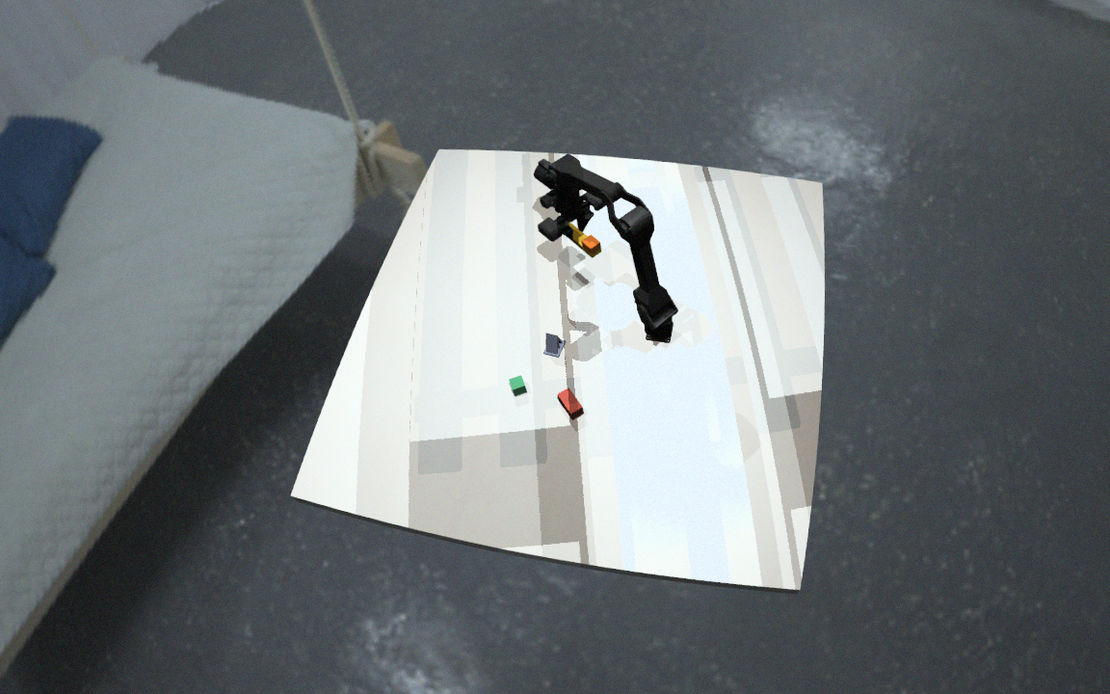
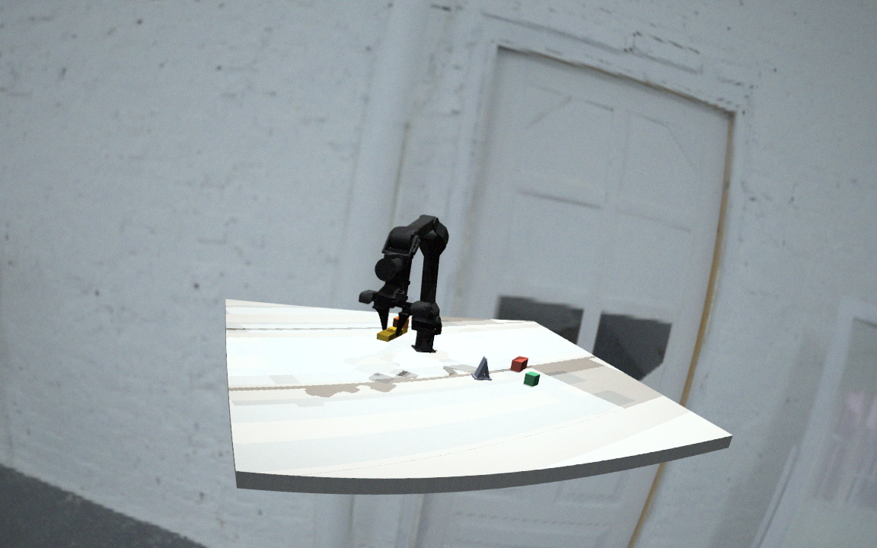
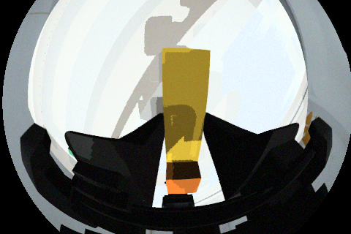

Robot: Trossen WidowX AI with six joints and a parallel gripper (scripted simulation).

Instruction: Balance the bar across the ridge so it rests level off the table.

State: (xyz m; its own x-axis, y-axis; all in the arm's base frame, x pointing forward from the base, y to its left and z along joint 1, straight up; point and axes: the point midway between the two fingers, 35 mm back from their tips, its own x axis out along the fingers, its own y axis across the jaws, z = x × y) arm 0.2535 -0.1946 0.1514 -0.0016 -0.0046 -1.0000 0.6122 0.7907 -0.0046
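Now: gripper tip 3 cm to the right of the yellow bar, 3 cm past it and 1 cm below it. The rest, counted from my gripper tip: green block (42 cm to the left, 10 cm below, 7 cm ahead); red block (45 cm to the left, 10 cm below, 7 cm behind).
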